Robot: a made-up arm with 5 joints.
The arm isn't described. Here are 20 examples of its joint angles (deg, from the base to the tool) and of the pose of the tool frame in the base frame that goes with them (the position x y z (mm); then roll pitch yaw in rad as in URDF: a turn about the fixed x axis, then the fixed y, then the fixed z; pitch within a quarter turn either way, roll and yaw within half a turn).
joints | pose
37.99 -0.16 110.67 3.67 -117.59 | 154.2 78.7 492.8 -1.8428 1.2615 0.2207
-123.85 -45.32 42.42 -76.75 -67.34 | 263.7 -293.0 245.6 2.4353 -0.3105 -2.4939
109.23 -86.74 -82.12 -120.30 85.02 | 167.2 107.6 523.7 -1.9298 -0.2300 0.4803
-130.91 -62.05 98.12 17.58 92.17 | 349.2 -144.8 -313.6 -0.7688 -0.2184 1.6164
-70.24 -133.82 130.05 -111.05 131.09 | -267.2 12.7 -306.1 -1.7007 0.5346 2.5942
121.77 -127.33 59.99 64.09 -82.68 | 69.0 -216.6 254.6 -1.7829 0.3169 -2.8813
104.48 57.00 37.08 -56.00 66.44 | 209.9 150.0 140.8 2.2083 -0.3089 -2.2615
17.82 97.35 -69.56 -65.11 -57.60 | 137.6 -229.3 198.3 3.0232 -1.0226 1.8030
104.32 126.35 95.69 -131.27 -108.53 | 507.1 625.8 561.7 -2.2128 -0.0099 1.7985
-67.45 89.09 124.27 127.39 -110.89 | -200.1 496.8 -477.9 1.4323 0.6654 2.4289
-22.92 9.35 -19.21 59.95 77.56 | -391.8 428.4 -151.8 1.3380 0.1647 1.1038
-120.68 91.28 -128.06 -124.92 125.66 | -67.6 100.8 -214.3 2.4135 0.8138 -0.6809
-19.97 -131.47 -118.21 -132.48 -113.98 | 418.3 320.7 164.1 -2.8964 0.2610 1.3134
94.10 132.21 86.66 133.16 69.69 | 682.5 681.7 54.5 1.1726 -0.0317 0.0157
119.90 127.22 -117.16 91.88 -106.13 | 122.1 -124.7 435.7 1.1641 -0.4125 -0.7550
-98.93 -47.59 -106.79 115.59 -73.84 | 38.0 349.9 -242.8 -1.4085 0.1844 1.1926
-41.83 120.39 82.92 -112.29 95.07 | -39.4 399.7 2.0 -2.1099 -0.5052 1.1336
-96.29 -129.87 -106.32 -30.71 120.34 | 37.2 -191.1 -133.7 2.2120 -0.3480 -2.8101
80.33 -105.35 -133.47 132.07 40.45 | 138.1 104.9 925.3 -2.9845 -0.6389 2.7954
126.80 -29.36 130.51 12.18 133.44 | -574.9 289.9 169.4 2.0602 0.1834 0.5915
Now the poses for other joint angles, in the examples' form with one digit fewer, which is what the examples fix.
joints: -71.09 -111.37 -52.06 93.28 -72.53
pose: 189 15 19 -0.493 -0.347 -0.349
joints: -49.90 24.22 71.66 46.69 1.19
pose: -70 401 318 2.526 0.833 2.511
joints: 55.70 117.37 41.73 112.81 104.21
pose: 152 550 -519 0.837 0.874 -0.308
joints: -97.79 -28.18 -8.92 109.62 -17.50
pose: -123 412 222 1.228 -0.278 1.095
